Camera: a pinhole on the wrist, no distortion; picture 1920 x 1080 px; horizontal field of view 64.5 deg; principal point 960.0 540.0 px. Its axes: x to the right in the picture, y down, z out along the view. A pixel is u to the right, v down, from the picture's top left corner.
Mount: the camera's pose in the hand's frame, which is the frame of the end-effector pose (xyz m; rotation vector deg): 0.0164 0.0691 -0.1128 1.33 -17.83 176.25
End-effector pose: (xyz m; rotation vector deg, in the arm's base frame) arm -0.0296 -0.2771 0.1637 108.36 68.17 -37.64
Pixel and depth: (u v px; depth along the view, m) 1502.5 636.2 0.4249
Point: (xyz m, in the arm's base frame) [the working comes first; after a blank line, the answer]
In the camera's frame: 0.1515 0.0269 0.4249

-0.1222 -0.5846 0.0850
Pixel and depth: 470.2 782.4 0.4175
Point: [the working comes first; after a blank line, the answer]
In the camera's frame: -0.1344 0.0665 0.4175

-0.0475 -0.4142 -0.1359
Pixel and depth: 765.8 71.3 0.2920
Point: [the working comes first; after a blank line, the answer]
In the camera's frame: -0.0373 -0.0900 0.2920

0.0810 -0.4294 0.0456
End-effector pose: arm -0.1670 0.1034 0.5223 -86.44 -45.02 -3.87
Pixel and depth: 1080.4 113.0 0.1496
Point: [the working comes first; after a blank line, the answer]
In the camera's frame: 0.0118 -0.0420 0.1496

-0.1380 0.1538 0.4516
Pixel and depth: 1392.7 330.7 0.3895
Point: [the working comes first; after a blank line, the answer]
In the camera's frame: 0.1108 -0.0536 0.3895

-0.3266 0.3250 0.4005
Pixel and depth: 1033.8 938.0 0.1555
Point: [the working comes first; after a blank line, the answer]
In the camera's frame: 0.0075 0.0407 0.1555

-0.1746 0.1351 0.5237
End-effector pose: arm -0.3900 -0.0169 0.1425 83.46 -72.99 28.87
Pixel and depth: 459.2 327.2 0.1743
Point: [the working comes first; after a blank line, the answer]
In the camera's frame: -0.0574 -0.0244 0.1743

-0.4330 -0.0958 0.2108
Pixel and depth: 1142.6 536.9 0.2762
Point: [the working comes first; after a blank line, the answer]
In the camera's frame: 0.0331 -0.0006 0.2762

-0.4594 -0.1495 0.0860
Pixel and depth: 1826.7 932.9 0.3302
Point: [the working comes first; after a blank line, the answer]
In the camera's frame: 0.1881 0.0853 0.3302

-0.4475 -0.1301 -0.0977
